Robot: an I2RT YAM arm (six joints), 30 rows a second.
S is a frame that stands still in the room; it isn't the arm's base.
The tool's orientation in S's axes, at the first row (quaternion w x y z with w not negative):
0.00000, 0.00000, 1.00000, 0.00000
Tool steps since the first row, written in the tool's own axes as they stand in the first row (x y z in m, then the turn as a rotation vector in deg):
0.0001, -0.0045, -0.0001, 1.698, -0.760, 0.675
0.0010, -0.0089, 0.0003, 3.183, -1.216, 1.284
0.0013, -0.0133, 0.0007, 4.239, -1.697, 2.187
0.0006, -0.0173, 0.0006, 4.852, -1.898, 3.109
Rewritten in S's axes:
-0.0001, -0.0045, 0.0001, -1.698, -0.760, -0.675
-0.0010, -0.0089, -0.0003, -3.183, -1.216, -1.284
-0.0013, -0.0133, -0.0007, -4.239, -1.697, -2.187
-0.0006, -0.0173, -0.0006, -4.852, -1.898, -3.109

